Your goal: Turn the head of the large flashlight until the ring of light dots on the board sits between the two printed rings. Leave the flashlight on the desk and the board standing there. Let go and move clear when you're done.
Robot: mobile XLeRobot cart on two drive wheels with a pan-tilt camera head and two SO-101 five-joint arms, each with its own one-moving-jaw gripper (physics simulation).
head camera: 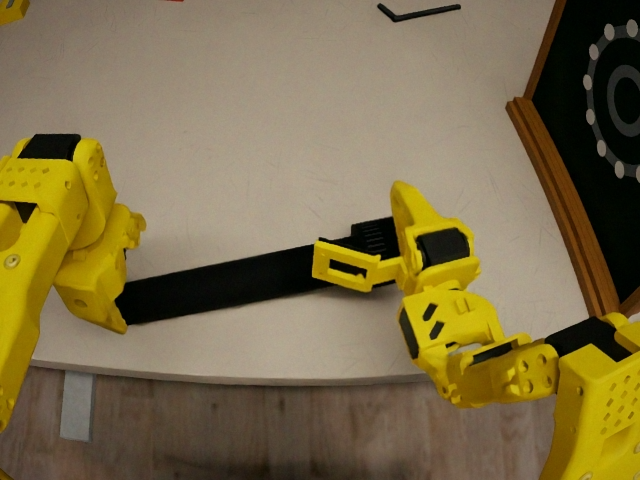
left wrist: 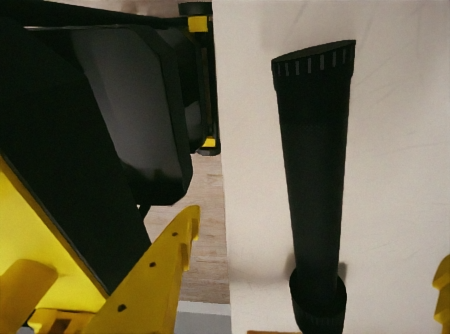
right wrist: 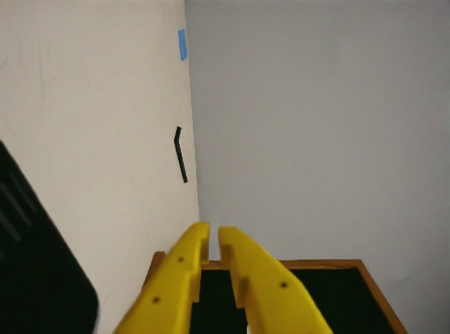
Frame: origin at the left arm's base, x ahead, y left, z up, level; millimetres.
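Seen in the pictures: left end effector, tool point: (head camera: 122, 325) (left wrist: 199, 218); right end effector, tool point: (head camera: 396, 189) (right wrist: 209, 237).
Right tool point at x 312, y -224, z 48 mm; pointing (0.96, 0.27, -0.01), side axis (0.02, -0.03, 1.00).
Observation:
Offsets run from my right tool point to a thing's top centre. "pt": to the spot under its first point. Level surfaces: height alone.
The large black flashlight @(pt 136 mm left, 51 mm back, 61 mm down) (head camera: 222, 284) (left wrist: 317, 165) lies on the desk @(103 mm down) (head camera: 284, 129), its ribbed head @(11 mm right, 9 mm back, 43 mm down) (head camera: 374, 237) (right wrist: 40, 270) toward the board @(pt 215 mm right, 182 mm ahead, 6 mm up) (head camera: 560, 67) (right wrist: 345, 295). The board stands upright at the right in the head view. The visible light dots @(226 mm right, 105 mm ahead, 14 mm up) (head camera: 590, 116) lie over the outer printed ring @(pt 223 mm right, 128 mm ahead, 56 mm up) (head camera: 596, 67), outside the inner ring @(pt 229 mm right, 84 mm ahead, 48 mm up) (head camera: 613, 103); the right part is cut off. My left gripper (head camera: 126, 273) (left wrist: 320, 234) is open over the flashlight's tail part, which shows between its jaws. My right gripper (head camera: 400, 188) (right wrist: 214, 227) is shut and empty beside the head; contact is unclear.
A black hex key @(100 mm right, 432 mm ahead, 93 mm down) (head camera: 423, 13) (right wrist: 180, 157) lies far back on the desk, with blue tape @(141 mm left, 554 mm ahead, 97 mm down) (right wrist: 182, 45) near it in the right wrist view. The right arm crosses the desk's front edge near the board's wooden base @(pt 206 mm right, 54 mm ahead, 89 mm down) (head camera: 560, 206).

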